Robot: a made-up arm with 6 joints.
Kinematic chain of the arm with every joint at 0, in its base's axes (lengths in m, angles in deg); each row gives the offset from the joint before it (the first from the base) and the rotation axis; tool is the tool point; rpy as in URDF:
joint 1: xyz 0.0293 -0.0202 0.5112 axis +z
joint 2: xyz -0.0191 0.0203 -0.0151 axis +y
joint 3: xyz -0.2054 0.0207 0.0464 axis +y
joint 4: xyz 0.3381 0.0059 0.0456 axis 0.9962 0 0.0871
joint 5: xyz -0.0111 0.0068 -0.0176 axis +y
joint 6: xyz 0.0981 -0.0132 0.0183 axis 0.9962 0 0.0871
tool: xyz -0.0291 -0.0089 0.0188 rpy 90 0 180
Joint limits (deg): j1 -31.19..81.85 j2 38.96..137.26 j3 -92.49..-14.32 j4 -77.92..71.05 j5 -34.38..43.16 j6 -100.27..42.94
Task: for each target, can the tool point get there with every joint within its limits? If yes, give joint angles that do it. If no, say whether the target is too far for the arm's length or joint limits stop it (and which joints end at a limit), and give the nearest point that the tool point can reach.
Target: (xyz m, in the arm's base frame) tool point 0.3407 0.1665 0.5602
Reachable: yes | joints 22.14 78.30 -50.75 -56.86 3.94 -72.47
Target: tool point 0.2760 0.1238 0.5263
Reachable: yes | joints 20.00 63.08 -25.09 16.13 -17.51 -76.30
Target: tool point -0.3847 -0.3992 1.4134
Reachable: no: too far | nearest point -0.0414 -0.0197 1.0097 | short by 0.652 m
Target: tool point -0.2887 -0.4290 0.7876
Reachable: no: joint limits stop it (at a limit: joint 1, joint 2, joint 3, joint 5) | nearest point -0.0471 -0.0162 1.0068 | short by 0.526 m
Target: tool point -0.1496 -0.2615 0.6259
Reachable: no: joint limits stop it (at a limit: joint 1, joint 2, joint 4, joint 5) | nearest point 0.2028 -0.1309 0.5577 | short by 0.382 m
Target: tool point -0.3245 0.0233 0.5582
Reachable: no: joint limits stop it (at a limit: joint 1, joint 2, joint 3, joint 4, joint 5) | nearest point -0.0364 0.1983 0.5597 | short by 0.337 m
